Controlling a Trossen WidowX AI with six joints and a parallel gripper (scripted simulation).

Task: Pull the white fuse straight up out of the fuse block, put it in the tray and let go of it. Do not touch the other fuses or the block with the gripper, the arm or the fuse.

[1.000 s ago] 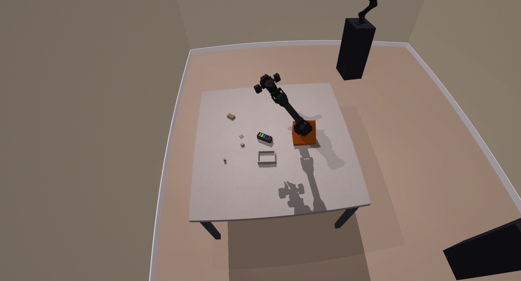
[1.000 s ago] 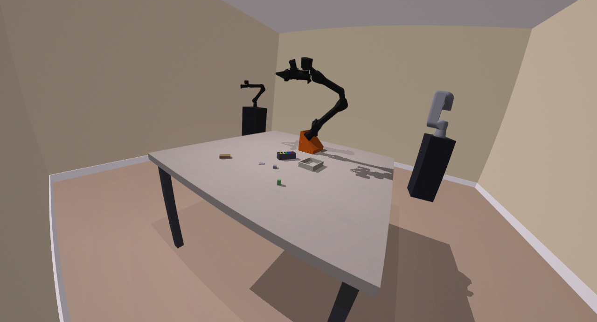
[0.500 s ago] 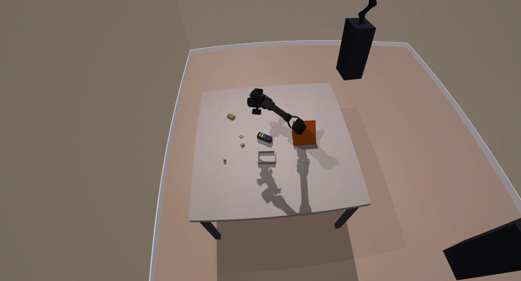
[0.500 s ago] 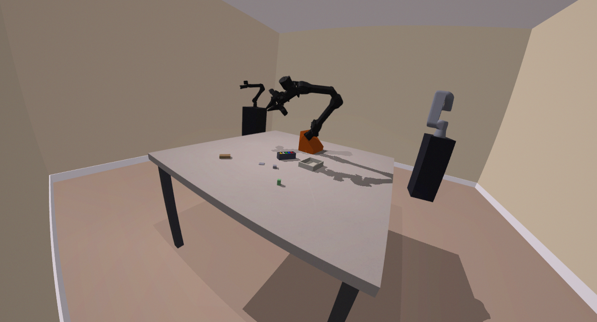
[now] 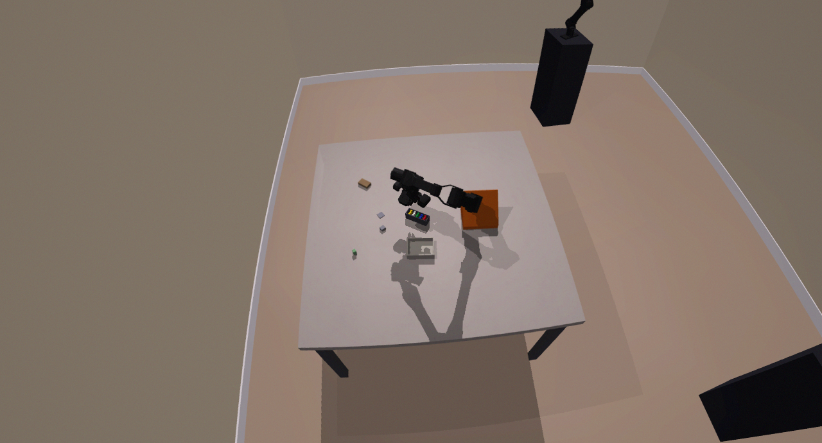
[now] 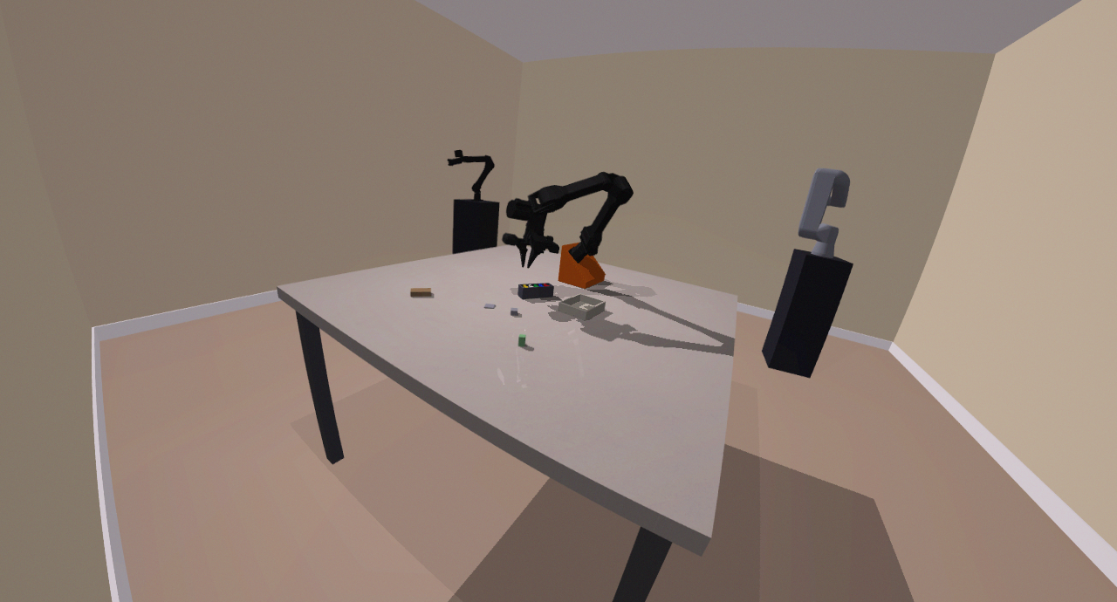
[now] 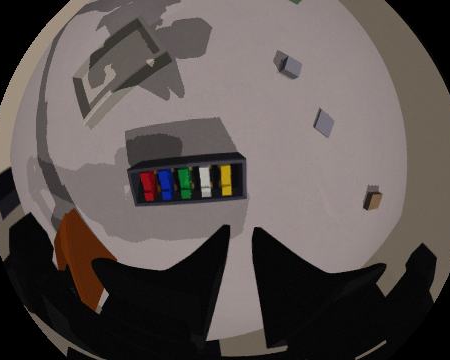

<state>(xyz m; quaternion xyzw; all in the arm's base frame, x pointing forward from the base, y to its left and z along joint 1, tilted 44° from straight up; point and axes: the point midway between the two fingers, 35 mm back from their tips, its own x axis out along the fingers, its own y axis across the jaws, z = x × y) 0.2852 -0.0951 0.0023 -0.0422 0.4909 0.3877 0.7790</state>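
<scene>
My gripper tip is 10 mm past the white fuse, 20 mm to the right of it and 80 mm above it. Also, from my gripper tip: green fuse (20 mm behind, 40 mm to the left, 80 mm below); then yellow fuse (10 mm ahead, 10 mm to the left, 80 mm below); then blue fuse (40 mm behind, 50 mm to the left, 80 mm below).
</scene>
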